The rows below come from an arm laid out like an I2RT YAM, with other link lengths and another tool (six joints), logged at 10 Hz.
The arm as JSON. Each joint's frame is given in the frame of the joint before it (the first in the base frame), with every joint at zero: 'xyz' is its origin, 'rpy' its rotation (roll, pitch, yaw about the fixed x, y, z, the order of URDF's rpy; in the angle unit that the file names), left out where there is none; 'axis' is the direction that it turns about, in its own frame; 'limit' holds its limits. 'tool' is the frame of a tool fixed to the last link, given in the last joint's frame.
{
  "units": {
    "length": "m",
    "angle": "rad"
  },
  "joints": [
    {
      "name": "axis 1",
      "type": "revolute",
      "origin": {
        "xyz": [
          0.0,
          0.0,
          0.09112
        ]
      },
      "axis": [
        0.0,
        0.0,
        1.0
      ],
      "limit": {
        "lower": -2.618,
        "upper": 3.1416
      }
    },
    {
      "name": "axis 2",
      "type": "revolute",
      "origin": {
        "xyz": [
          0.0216,
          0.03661,
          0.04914
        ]
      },
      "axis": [
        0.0,
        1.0,
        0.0
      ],
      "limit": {
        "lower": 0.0,
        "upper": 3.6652
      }
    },
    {
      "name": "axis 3",
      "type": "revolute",
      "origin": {
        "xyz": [
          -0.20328,
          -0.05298,
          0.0
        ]
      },
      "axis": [
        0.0,
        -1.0,
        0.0
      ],
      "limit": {
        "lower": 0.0,
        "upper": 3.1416
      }
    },
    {
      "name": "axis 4",
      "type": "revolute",
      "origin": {
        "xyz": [
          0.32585,
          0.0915,
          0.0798
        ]
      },
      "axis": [
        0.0,
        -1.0,
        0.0
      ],
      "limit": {
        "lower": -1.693,
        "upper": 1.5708
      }
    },
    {
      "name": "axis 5",
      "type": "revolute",
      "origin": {
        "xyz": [
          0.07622,
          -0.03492,
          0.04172
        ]
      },
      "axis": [
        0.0,
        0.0,
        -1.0
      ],
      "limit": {
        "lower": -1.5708,
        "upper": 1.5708
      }
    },
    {
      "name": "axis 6",
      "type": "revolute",
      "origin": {
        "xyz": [
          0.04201,
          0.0,
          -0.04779
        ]
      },
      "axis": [
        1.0,
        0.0,
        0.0
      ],
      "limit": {
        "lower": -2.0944,
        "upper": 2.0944
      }
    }
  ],
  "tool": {
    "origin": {
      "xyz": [
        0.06,
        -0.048,
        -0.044
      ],
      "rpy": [
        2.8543,
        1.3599,
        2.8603
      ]
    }
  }
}
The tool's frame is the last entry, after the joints.
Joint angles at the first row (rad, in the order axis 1, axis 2, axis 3, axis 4, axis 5, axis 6):
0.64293 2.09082 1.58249 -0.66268 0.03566 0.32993
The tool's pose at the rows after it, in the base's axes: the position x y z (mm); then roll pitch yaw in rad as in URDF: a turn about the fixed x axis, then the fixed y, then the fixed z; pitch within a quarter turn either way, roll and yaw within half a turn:
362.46 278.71 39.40 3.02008 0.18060 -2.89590
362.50 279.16 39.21 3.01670 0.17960 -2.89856
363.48 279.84 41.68 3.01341 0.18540 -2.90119
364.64 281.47 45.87 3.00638 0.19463 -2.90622
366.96 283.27 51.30 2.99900 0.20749 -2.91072
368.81 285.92 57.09 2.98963 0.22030 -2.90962
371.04 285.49 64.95 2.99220 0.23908 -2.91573
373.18 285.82 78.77 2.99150 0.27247 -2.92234
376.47 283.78 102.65 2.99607 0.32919 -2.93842
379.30 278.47 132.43 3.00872 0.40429 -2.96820
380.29 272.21 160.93 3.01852 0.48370 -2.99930
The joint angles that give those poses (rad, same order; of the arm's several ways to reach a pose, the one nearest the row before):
0.64310 2.09362 1.58428 -0.66119 0.03466 0.33237
0.64291 2.09520 1.58614 -0.66120 0.03220 0.33544
0.64258 2.09203 1.58945 -0.66114 0.03222 0.33729
0.64311 2.08647 1.59493 -0.66113 0.03144 0.34226
0.64278 2.08135 1.60440 -0.66115 0.03117 0.34533
0.64417 2.07549 1.61397 -0.66117 0.02750 0.34519
0.64294 2.06107 1.61722 -0.66267 0.03875 0.34575
0.64390 2.03106 1.61697 -0.66171 0.05372 0.34630
0.64300 1.97876 1.61527 -0.66267 0.08599 0.34688
0.64121 1.91157 1.60925 -0.66190 0.14020 0.35047
0.64064 1.84137 1.59494 -0.65177 0.19680 0.35165

